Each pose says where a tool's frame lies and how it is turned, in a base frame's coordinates. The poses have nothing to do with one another.
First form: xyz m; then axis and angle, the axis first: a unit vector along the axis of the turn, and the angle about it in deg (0 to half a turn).
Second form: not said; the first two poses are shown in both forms.
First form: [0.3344 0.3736 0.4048 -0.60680 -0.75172 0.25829 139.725]
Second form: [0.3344 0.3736 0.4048 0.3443 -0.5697 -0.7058 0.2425]
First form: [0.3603 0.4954 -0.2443 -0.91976 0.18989 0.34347 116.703]
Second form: [0.3603 0.4954 -0.2443 0.5247 -0.7830 0.1617 0.2924]
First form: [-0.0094 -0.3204 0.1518 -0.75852 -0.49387 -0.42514 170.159]
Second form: [-0.0094 -0.3204 0.1518 0.0858 -0.7557 -0.4920 -0.4236]
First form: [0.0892 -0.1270 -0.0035 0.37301 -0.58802 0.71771 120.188]
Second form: [0.0892 -0.1270 -0.0035 0.4986 0.3233 -0.5097 0.6221]
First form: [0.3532 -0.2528 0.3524 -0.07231 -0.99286 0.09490 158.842]
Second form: [0.3532 -0.2528 0.3524 0.1836 -0.0711 -0.9760 0.0933]
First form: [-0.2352 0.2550 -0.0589 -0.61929 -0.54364 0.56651 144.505]
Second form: [-0.2352 0.2550 -0.0589 0.3048 -0.5898 -0.5178 0.5395]
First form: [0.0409 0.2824 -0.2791 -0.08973 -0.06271 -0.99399 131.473]
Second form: [0.0409 0.2824 -0.2791 0.4109 -0.0818 -0.0572 -0.9062]
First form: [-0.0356 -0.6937 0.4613 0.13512 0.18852 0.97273 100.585]
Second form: [-0.0356 -0.6937 0.4613 0.6389 0.1039 0.1450 0.7483]
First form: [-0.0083 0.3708 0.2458 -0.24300 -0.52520 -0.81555 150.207]
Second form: [-0.0083 0.3708 0.2458 0.2571 -0.2348 -0.5075 -0.7881]
